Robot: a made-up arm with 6 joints.
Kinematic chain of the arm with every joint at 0, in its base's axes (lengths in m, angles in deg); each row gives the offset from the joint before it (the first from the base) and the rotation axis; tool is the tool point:
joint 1: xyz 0 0 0.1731 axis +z
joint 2: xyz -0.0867 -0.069 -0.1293 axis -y
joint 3: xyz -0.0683 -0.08 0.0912 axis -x
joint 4: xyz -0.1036 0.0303 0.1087 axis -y
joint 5: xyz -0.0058 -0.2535 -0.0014 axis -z
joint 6: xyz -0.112 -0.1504 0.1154 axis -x
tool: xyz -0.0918 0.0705 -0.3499
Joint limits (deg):
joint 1: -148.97..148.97
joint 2: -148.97..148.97
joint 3: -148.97..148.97
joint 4: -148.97..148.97
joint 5: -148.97..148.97
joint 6: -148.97..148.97
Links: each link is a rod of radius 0.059 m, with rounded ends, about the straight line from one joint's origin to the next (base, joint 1, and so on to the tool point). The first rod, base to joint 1, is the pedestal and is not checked.
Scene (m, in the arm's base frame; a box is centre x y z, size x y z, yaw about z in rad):
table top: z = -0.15
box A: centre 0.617 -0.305 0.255 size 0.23 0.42 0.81 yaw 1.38
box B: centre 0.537 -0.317 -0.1 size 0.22 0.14 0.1 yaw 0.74
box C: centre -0.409 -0.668 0 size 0.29 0.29 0.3 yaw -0.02
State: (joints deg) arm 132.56 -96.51 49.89 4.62 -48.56 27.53
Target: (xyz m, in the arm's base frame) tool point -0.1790 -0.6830 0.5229
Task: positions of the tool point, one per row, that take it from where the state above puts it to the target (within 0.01 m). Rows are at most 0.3 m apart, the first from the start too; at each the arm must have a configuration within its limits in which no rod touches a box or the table.
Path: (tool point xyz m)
1: 0.2739 0.6465 0.2036
2: 0.3417 0.5984 0.3483
3: 0.3701 0.5023 0.5198
4: 0.3259 0.3716 0.6890
5: 0.3520 0.1067 0.7895
6: 0.2961 -0.1657 0.8198
7: 0.1710 -0.4058 0.7787
8: 0.0021 -0.5835 0.6745
9: -0.1790 -0.6830 0.5229

